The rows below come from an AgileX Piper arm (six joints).
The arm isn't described. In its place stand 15 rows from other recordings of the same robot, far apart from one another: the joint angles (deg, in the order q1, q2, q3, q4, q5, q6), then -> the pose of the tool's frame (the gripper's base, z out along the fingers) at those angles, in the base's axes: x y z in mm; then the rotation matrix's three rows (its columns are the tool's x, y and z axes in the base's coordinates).
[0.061 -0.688 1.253 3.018 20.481 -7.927] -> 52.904, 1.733, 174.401; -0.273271, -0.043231, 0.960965; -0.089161, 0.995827, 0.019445; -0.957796, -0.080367, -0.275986
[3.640 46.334 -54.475 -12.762 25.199 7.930] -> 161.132, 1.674, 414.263; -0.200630, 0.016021, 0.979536; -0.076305, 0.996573, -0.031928; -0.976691, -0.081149, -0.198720
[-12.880 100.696 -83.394 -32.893 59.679 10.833] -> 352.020, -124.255, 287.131; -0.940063, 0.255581, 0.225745; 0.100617, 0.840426, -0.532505; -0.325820, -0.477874, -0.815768
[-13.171 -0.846 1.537 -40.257 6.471 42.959] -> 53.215, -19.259, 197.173; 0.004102, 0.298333, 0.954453; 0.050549, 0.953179, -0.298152; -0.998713, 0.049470, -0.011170
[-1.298 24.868 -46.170 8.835 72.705 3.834] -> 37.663, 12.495, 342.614; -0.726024, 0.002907, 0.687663; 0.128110, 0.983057, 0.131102; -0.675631, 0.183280, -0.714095
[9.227 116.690 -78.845 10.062 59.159 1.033] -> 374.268, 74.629, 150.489; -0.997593, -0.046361, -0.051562; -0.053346, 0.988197, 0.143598; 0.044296, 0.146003, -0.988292
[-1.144 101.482 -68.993 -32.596 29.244 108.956] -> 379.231, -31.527, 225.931; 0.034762, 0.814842, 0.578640; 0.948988, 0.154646, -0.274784; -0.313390, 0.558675, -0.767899
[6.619 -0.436 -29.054 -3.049 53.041 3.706] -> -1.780, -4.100, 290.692; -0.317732, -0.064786, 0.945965; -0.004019, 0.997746, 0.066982; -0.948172, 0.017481, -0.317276
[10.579 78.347 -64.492 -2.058 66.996 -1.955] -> 250.403, 43.707, 302.301; -0.943584, -0.221228, 0.246388; -0.225179, 0.974239, 0.012390; -0.242782, -0.043791, -0.969092
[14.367 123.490 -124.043 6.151 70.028 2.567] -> 457.523, 126.651, 301.709; -0.894080, -0.216915, 0.391879; -0.145303, 0.968057, 0.204333; -0.423684, 0.125749, -0.897039
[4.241 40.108 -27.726 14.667 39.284 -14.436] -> 121.654, 23.650, 259.703; -0.703674, -0.221502, 0.675115; -0.103703, 0.972008, 0.210821; -0.702914, 0.078338, -0.706947
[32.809 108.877 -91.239 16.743 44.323 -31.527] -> 349.456, 247.080, 270.635; -0.447424, -0.821027, 0.354580; -0.675197, 0.570102, 0.468074; -0.586448, -0.029984, -0.809432
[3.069 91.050 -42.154 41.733 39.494 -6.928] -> 257.924, 52.410, 166.804; -0.928178, 0.311265, 0.203958; 0.370757, 0.820609, 0.434902; -0.032000, 0.479285, -0.877076
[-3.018 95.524 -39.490 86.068 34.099 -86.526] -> 287.338, 35.818, 158.432; -0.798201, -0.304826, 0.519573; 0.023671, 0.845980, 0.532688; -0.601926, 0.437491, -0.668047
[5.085 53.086 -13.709 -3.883 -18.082 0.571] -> 167.095, 16.789, 222.941; -0.273853, -0.123797, 0.953771; -0.079012, 0.991225, 0.105972; -0.958521, -0.046339, -0.281231
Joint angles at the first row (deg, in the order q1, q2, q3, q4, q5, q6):
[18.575, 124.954, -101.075, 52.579, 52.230, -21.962]
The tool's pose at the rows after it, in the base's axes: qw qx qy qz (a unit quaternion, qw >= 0); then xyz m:
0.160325 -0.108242 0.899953 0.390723 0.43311 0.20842 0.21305
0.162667 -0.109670 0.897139 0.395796 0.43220 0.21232 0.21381
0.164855 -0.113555 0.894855 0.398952 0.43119 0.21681 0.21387
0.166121 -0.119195 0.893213 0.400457 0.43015 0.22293 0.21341
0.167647 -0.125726 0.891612 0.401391 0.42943 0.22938 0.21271
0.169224 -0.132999 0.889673 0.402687 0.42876 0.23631 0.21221
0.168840 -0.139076 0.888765 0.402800 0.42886 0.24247 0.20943
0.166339 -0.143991 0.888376 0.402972 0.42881 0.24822 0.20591
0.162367 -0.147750 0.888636 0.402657 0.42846 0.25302 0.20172
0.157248 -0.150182 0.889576 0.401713 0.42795 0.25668 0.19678
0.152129 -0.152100 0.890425 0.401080 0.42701 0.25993 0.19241
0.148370 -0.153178 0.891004 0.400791 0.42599 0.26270 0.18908
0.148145 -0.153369 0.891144 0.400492 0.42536 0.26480 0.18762
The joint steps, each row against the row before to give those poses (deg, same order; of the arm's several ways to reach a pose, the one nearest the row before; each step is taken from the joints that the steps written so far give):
[0.242, 0.054, -0.002, 0.899, -0.292, -0.336]
[0.437, 0.024, -0.021, 0.856, -0.359, -0.448]
[0.532, 0.126, -0.101, 0.578, -0.360, -0.509]
[0.744, 0.330, -0.416, 0.196, -0.330, -0.232]
[0.771, 0.459, -0.609, 0.077, -0.311, -0.216]
[0.808, 0.532, -0.779, 0.070, -0.245, -0.206]
[0.686, 0.813, -0.830, -0.051, -0.178, -0.146]
[0.630, 0.855, -0.771, -0.075, -0.038, -0.003]
[0.533, 0.788, -0.536, -0.100, 0.016, 0.037]
[0.417, 0.719, -0.277, -0.113, 0.030, 0.042]
[0.388, 0.563, -0.114, -0.053, 0.031, 0.039]
[0.344, 0.395, -0.013, 0.019, -0.062, 0.034]
[0.274, 0.176, 0.000, 0.035, -0.289, 0.029]

